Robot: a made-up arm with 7 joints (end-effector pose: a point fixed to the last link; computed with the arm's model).
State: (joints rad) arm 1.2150 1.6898 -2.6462 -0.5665 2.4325 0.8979 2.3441
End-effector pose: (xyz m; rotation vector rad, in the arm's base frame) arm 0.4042 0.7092 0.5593 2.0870 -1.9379 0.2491
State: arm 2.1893 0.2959 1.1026 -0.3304 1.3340 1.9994 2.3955
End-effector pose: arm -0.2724 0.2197 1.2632 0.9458 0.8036 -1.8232
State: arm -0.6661 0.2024 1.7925 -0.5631 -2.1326 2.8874 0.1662
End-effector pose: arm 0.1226 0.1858 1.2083 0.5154 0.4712 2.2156
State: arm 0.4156 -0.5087 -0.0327 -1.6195 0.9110 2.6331 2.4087
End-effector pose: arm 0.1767 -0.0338 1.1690 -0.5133 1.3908 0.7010
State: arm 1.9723 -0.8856 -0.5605 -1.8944 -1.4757 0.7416 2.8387
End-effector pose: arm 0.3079 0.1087 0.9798 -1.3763 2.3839 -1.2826
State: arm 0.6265 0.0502 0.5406 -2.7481 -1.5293 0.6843 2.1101
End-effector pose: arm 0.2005 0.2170 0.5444 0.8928 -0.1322 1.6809
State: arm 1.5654 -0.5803 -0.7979 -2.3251 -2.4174 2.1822 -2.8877
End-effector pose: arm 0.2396 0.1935 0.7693 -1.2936 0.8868 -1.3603
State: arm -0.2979 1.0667 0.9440 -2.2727 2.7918 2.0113 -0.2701
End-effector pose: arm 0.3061 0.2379 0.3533 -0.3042 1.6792 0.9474
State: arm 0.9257 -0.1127 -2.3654 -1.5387 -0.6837 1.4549 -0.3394
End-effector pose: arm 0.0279 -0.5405 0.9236 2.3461 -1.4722 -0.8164
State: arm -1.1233 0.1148 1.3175 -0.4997 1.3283 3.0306 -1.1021
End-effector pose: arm 0.1952 -0.1660 1.2094 -0.7501 0.0166 -2.5734
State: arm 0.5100 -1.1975 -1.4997 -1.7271 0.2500 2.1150 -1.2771
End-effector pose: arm -0.1069 -0.6381 0.6987 -2.1749 0.0939 -1.9268
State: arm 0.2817 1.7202 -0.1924 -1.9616 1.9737 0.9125 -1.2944
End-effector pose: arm 0.2320 0.0432 -0.0140 -1.1840 0.6612 0.3055
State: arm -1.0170 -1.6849 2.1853 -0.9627 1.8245 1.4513 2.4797
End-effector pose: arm -0.0830 0.7208 0.2066 1.7773 -1.4974 -0.4102
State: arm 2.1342 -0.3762 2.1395 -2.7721 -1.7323 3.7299 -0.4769
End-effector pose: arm 0.0347 -0.2688 0.6057 2.9192 0.4235 0.3011
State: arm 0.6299 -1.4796 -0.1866 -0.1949 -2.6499 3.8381 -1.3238
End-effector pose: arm -0.4870 -0.3292 0.7109 0.3579 -0.5365 -0.4685
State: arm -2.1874 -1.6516 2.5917 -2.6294 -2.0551 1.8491 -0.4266
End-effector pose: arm 0.1178 -0.0825 0.2243 -0.8946 1.6519 -1.6996
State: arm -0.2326 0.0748 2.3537 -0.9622 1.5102 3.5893 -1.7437
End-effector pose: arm 0.0162 0.2520 1.1110 -0.8276 -0.6826 -1.3207
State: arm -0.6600 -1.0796 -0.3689 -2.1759 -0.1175 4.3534 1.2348
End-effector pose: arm -0.2104 0.0366 0.9298 0.3192 0.0606 -2.7901
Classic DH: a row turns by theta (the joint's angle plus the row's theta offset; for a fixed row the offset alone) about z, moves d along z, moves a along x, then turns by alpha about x. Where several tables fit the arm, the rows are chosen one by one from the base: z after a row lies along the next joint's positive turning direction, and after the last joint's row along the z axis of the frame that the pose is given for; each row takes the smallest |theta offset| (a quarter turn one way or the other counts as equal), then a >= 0, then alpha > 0; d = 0 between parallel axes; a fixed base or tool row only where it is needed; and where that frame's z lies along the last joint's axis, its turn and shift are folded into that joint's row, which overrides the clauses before.
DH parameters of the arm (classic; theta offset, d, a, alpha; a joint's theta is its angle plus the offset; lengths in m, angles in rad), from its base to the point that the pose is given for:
joint 1: 0 0.519 0 -1.5708
joint 2: 0 0 0 1.5708
joint 3: 0 0.379 0.068 1.5708
joint 4: 0 0 -0.067 -1.5708
joint 5: 0 0.313 0 1.5708
joint 6: 0 0 0.127 1.5708
joint 7: 0 0 0 0

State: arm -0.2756 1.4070 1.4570 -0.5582 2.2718 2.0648 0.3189
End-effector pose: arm 0.7994 0.0464 0.5667 0.5195 0.4047 0.7255
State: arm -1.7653 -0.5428 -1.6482 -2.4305 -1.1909 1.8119 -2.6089
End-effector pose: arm -0.3947 0.1334 0.6022 -2.5740 0.0386 -0.3985
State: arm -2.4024 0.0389 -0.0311 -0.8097 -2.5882 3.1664 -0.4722
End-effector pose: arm -0.2162 -0.2738 1.0690 1.0324 0.3523 -2.1652
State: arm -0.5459 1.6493 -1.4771 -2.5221 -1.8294 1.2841 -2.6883
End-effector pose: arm -0.1405 -0.3640 0.5124 0.4327 0.2185 0.5664
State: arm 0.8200 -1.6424 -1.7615 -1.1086 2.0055 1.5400 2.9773
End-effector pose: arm -0.1194 -0.7495 0.3954 -0.0663 -0.4998 1.6884
